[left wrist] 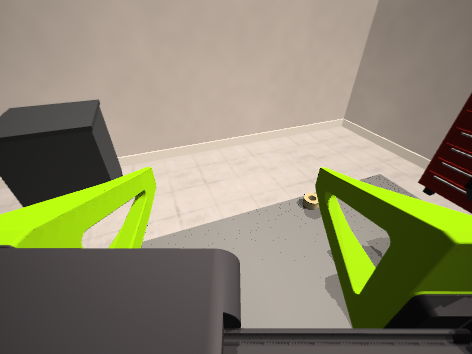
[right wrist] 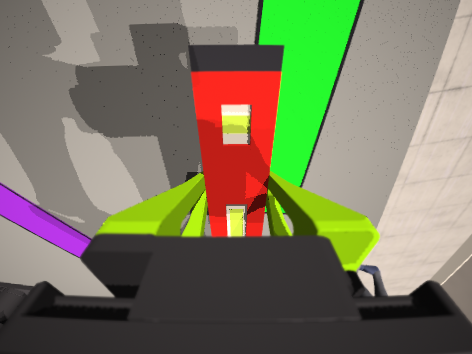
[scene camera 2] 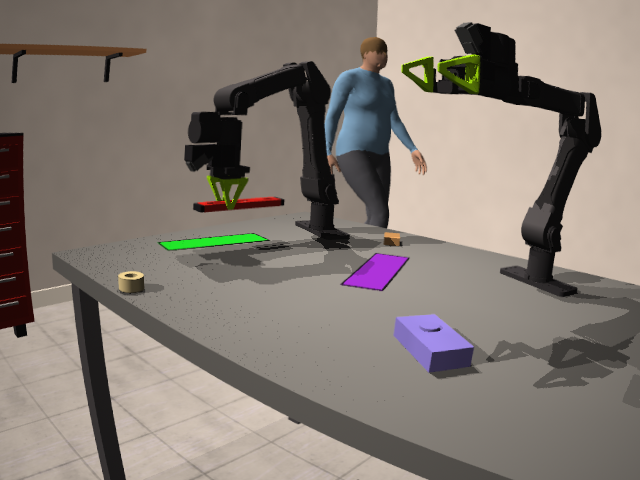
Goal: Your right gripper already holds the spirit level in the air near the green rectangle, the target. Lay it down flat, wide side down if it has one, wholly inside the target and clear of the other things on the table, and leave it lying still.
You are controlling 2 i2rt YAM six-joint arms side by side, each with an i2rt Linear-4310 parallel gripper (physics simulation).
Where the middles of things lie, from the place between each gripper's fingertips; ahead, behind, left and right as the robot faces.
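Labels:
The purple rectangle [scene camera 2: 376,273] is 17 cm behind my left hand, 17 cm to the right of it and 41 cm below it. The green rectangle [scene camera 2: 252,237], counted from that same left hand, is 57 cm to the right, 5 cm behind and 41 cm below, while the red spirit level [scene camera 2: 267,201] is 51 cm to the right of it, 31 cm below it and 8 cm behind it. As for the violet box [scene camera 2: 437,347], my left hand is 39 cm above it, 12 cm short of it and 13 cm to the right of it.
The violet box is 64 cm to the left of my right hand, 16 cm ahead of it and 7 cm below it; going by its middle, the box is nearer to my left hand than to my right hand. From my right hand you'd find the purple rectangle 35 cm to the left, 13 cm behind and 9 cm below. The red spirit level is 4 cm behind my right hand, 1 cm to the left of it and 1 cm above it, and going by their middles it's the nearest to my right hand of the things named here. And the green rectangle is 5 cm to the right of my right hand, 1 cm behind it and 9 cm below it.

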